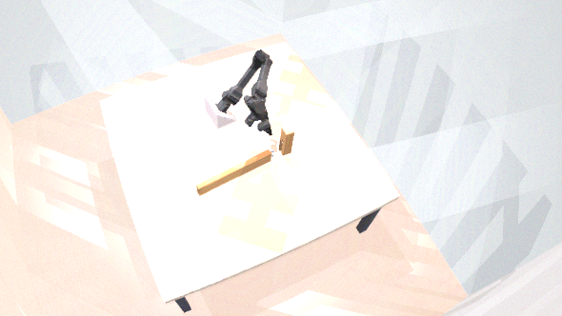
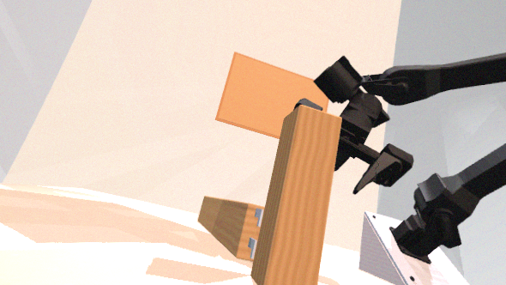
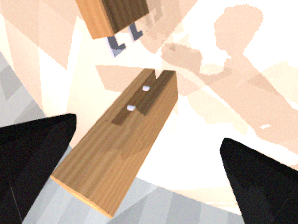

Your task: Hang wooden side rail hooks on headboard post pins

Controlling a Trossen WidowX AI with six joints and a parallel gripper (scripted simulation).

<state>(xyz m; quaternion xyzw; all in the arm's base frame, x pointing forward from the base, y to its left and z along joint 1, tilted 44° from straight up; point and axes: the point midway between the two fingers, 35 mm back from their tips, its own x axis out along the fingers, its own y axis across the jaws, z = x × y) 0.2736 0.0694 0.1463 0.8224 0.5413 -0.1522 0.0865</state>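
Right now the headboard post is 60 mm ahead of my gripper tip, 60 mm to the left of it and 40 mm below it.
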